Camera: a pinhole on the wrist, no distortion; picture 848 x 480 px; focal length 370.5 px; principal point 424.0 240.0 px. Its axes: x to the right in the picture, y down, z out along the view. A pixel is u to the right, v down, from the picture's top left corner.
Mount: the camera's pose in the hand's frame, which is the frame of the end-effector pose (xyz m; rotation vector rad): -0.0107 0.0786 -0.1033 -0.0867 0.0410 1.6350
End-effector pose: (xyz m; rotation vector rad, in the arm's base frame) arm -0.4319 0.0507 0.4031 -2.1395 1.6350 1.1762
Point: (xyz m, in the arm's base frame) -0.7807 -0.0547 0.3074
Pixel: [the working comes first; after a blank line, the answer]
In the camera's frame: 0.2086 -0.1508 0.2808

699.2 41.0
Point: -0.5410 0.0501 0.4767
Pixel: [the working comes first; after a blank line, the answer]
In the camera's frame: 0.0338 0.0417 0.1091

538.9 381.7
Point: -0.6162 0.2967 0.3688
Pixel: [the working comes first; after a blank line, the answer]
In the camera's frame: -0.0351 0.1473 0.3586

387.7 392.2
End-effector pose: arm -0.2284 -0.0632 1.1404 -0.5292 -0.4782 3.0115
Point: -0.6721 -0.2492 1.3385
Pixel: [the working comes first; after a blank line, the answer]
In the camera's frame: -0.0278 -0.3593 0.4756

outside the picture
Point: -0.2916 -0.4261 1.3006
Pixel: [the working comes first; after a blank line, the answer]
In the camera's frame: 0.1862 -0.0065 0.3905

600.7 233.8
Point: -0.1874 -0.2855 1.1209
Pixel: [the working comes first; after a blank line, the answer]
In the camera's frame: 0.1300 0.0305 0.1489

747.6 315.8
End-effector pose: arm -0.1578 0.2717 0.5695 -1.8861 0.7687 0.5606
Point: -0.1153 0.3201 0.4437
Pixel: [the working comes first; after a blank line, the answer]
In the camera's frame: -0.0695 -0.1135 0.1889

287.7 17.4
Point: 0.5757 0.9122 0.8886
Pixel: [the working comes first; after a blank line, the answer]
In the camera's frame: -1.0514 -0.0815 0.4358

outside the picture
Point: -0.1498 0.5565 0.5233
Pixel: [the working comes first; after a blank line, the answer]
In the camera's frame: -0.1739 0.0278 0.3693

249.5 267.9
